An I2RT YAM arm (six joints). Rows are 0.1 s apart.
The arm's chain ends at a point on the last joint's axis. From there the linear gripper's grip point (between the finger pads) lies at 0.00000 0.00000 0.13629 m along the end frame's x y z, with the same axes.
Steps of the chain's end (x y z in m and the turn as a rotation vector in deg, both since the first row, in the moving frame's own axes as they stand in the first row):
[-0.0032, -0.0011, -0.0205, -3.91, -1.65, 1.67]
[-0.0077, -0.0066, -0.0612, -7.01, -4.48, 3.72]
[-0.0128, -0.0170, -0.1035, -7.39, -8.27, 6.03]
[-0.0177, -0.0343, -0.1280, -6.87, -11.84, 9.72]
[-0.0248, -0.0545, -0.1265, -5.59, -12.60, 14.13]
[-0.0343, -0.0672, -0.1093, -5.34, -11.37, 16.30]
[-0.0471, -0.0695, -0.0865, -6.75, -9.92, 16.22]
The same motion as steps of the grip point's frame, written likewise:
[-0.0073, 0.0081, -0.0209, -3.91, -1.65, 1.67]
[-0.0189, 0.0097, -0.0626, -7.01, -4.48, 3.72]
[-0.0332, -0.0006, -0.1060, -7.39, -8.27, 6.03]
[-0.0468, -0.0206, -0.1319, -6.87, -11.84, 9.72]
[-0.0558, -0.0451, -0.1304, -5.59, -12.60, 14.13]
[-0.0626, -0.0586, -0.1125, -5.34, -11.37, 16.30]
[-0.0725, -0.0571, -0.0895, -6.75, -9.92, 16.22]

